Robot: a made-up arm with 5 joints. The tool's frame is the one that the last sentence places.
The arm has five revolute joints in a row. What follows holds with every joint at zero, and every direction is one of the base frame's.
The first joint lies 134 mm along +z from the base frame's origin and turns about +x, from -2.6 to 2.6 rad.
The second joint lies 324 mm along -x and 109 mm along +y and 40 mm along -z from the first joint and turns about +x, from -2.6 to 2.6 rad.
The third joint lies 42 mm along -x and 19 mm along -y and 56 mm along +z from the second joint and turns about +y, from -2.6 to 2.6 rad.
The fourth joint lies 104 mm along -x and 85 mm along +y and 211 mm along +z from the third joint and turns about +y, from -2.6 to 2.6 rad.
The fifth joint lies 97 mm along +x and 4 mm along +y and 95 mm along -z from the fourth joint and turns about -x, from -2.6 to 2.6 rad.
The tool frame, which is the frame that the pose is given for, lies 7 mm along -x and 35 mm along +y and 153 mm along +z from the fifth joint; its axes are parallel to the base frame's.
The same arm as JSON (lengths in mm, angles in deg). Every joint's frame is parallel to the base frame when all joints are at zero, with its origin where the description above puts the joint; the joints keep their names.
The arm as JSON. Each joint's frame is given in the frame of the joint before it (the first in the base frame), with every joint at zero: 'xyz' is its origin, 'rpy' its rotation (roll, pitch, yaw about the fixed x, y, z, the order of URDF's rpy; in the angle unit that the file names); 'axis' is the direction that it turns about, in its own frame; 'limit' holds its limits. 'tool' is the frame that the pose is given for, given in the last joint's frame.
{"units": {"length": "mm", "angle": "deg"}, "joints": [{"name": "joint 1", "type": "revolute", "origin": {"xyz": [0.0, 0.0, 134.0], "rpy": [0.0, 0.0, 0.0]}, "axis": "+x", "limit": {"lower": -148.97, "upper": 148.97}}, {"name": "joint 2", "type": "revolute", "origin": {"xyz": [-324.0, 109.0, -40.0], "rpy": [0.0, 0.0, 0.0]}, "axis": "+x", "limit": {"lower": -148.97, "upper": 148.97}}, {"name": "joint 3", "type": "revolute", "origin": {"xyz": [-42.0, -19.0, 56.0], "rpy": [0.0, 0.0, 0.0]}, "axis": "+y", "limit": {"lower": -148.97, "upper": 148.97}}, {"name": "joint 4", "type": "revolute", "origin": {"xyz": [-104.0, 85.0, 211.0], "rpy": [0.0, 0.0, 0.0]}, "axis": "+y", "limit": {"lower": -148.97, "upper": 148.97}}, {"name": "joint 5", "type": "revolute", "origin": {"xyz": [97.0, 4.0, -95.0], "rpy": [0.0, 0.0, 0.0]}, "axis": "-x", "limit": {"lower": -148.97, "upper": 148.97}}], "tool": {"origin": {"xyz": [-7.0, 35.0, 153.0], "rpy": [0.0, 0.0, 0.0]}}}
